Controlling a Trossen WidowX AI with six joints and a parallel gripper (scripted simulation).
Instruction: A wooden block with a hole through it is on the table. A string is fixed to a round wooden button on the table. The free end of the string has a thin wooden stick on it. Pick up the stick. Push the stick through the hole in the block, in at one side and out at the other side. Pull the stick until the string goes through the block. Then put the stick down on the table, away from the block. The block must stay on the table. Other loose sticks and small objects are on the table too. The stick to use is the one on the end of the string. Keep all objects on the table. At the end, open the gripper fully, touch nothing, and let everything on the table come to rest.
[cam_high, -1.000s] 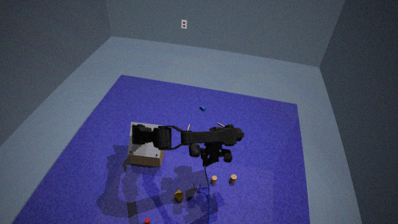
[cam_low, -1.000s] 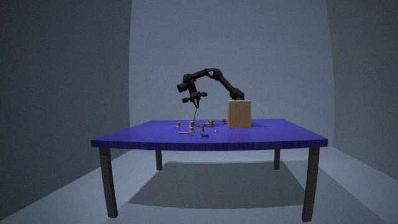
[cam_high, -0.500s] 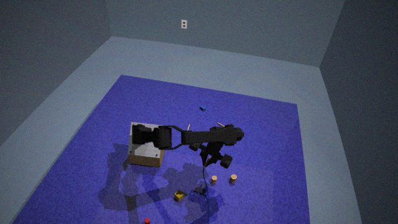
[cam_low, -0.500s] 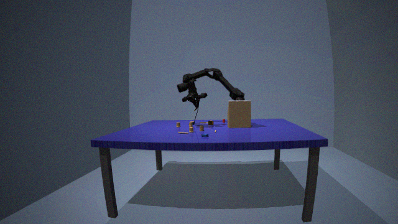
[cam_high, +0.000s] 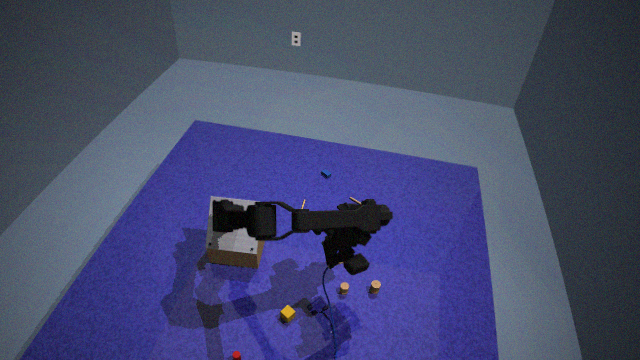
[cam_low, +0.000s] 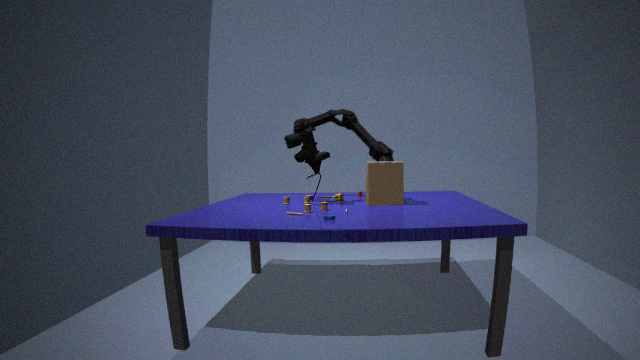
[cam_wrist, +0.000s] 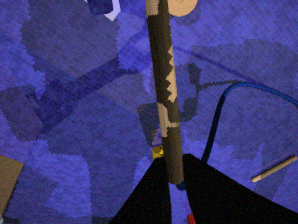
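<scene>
Right now the thin wooden stick is 10 mm to the left of my gripper tip and 10 mm ahead of it. The rest, counted from my gripper tip: red object: 240 mm to the right, 220 mm behind, 120 mm below; then yellow wooden block: 120 mm below, 110 mm behind, 90 mm to the right; then round wooden button: 240 mm to the right, 130 mm below, 40 mm ahead.
</scene>
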